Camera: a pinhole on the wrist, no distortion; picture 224 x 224 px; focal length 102.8 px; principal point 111.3 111.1 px. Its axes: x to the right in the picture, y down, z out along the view. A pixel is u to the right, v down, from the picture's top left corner.
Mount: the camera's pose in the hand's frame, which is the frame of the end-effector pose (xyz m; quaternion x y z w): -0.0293 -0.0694 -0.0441 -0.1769 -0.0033 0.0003 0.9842
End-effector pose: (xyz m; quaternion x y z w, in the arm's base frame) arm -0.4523 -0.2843 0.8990 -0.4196 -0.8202 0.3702 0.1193
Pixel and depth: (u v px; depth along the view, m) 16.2 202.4 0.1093
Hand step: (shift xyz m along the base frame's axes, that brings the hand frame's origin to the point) 0.1048 -0.0917 -0.0437
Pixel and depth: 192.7 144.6 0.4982
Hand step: -0.2568 0.1901 -0.4807
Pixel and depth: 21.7 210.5 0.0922
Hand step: 0.0905 -0.0738 -0.0275
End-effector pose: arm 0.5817 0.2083 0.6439 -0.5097 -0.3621 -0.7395 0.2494
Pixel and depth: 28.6 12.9 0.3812
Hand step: 0.1661 0.5168 -0.2993
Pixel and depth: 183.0 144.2 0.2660
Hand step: 0.1229 0.0758 0.2121
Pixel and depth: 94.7 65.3 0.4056
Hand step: 0.1912 0.3747 -0.0317
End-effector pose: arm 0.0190 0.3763 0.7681 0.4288 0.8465 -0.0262 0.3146
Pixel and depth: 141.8 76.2 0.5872
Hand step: 0.1948 -0.1137 -0.5517
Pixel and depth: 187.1 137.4 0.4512
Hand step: 0.1892 0.2301 -0.3953
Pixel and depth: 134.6 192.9 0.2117
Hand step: 0.1619 0.0846 -0.0499
